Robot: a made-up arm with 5 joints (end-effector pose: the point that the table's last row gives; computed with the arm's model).
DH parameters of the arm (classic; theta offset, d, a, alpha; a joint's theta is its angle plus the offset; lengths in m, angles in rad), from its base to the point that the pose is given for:
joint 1: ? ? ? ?
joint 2: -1.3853 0 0.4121 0
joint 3: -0.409 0 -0.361 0
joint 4: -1.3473 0 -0.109 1.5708
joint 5: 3.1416 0.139 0 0
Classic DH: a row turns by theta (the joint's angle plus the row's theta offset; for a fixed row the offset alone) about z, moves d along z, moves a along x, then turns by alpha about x.
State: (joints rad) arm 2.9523 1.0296 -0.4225 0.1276 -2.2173
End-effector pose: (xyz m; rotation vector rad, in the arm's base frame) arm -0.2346 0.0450 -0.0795 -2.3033 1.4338 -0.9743
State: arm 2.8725 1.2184 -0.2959 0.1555 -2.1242
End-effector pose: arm -0.0995 0.0274 -0.0817 -1.9325 1.4486 -1.3445
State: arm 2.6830 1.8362 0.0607 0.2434 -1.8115
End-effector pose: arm 0.1471 -0.0726 0.1285 -0.7708 0.9602 -2.0402
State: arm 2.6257 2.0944 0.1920 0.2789 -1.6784
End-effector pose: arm 0.1501 -0.0851 0.2474 -0.3880 0.5906 -2.1217
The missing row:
joint 1: 0 0.288 0 -1.5708
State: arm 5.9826 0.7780 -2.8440 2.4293 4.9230
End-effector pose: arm 0.6329 -0.1962 0.5922 -2.4613 -1.4414 0.3534
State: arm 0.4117 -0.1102 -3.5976 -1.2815 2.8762
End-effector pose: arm -0.3018 -0.1318 0.8102 0.6141 -1.7440 0.1021
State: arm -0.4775 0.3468 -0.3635 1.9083 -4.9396
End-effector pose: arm 0.1143 -0.0592 0.2328 0.9339 -1.2027 -1.9157
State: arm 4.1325 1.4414 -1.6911 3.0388 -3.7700
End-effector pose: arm -0.2332 -0.3561 0.0364 -0.3422 -0.3592 -2.7402
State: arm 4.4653 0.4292 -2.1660 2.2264 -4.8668
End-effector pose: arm -0.1473 -0.5842 0.5878 0.1370 2.9544 0.7240
